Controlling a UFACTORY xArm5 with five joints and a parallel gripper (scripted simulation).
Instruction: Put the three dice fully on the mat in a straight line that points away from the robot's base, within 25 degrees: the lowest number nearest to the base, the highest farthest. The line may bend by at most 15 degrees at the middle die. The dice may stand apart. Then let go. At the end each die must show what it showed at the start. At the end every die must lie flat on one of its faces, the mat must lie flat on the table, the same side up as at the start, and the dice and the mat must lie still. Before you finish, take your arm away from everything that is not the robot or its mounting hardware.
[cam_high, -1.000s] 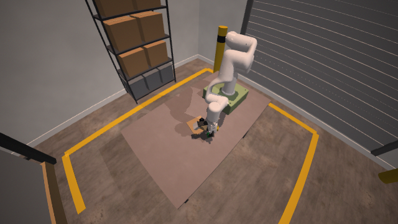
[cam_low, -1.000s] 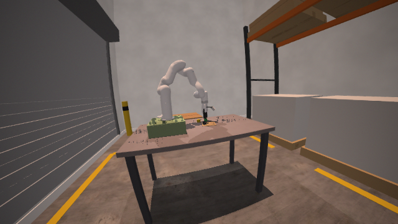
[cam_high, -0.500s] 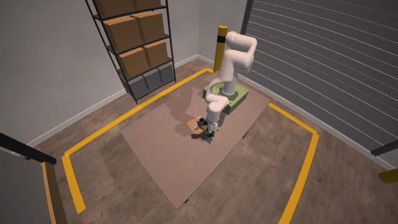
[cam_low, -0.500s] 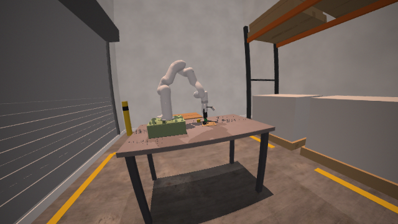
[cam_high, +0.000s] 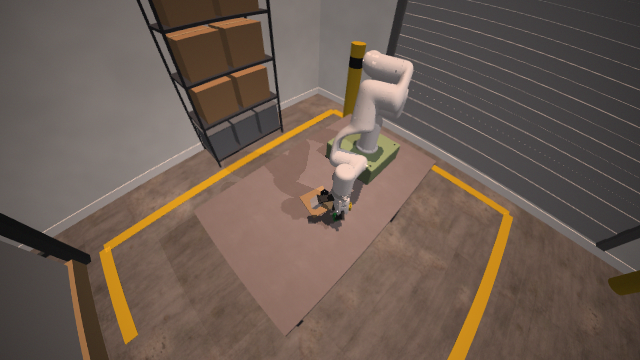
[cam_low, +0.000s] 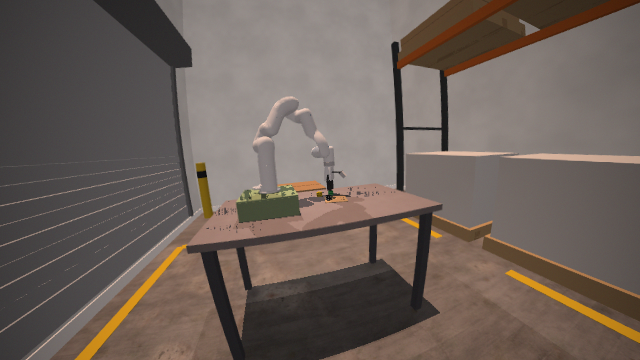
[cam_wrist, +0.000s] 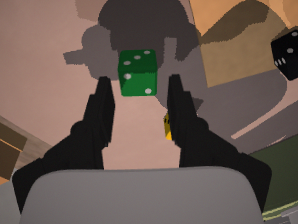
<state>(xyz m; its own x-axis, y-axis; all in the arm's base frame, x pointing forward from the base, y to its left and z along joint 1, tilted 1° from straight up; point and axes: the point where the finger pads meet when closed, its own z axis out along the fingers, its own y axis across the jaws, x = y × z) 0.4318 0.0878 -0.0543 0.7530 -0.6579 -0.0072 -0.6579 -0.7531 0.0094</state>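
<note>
The green die is 40 mm below my hand. The rest, counted from my hand: orange mat: 120 mm to the right, 50 mm below, 30 mm behind; black die: 120 mm to the right, 70 mm behind, 40 mm below; yellow die: 80 mm behind, 40 mm below, 10 mm to the left.
</note>
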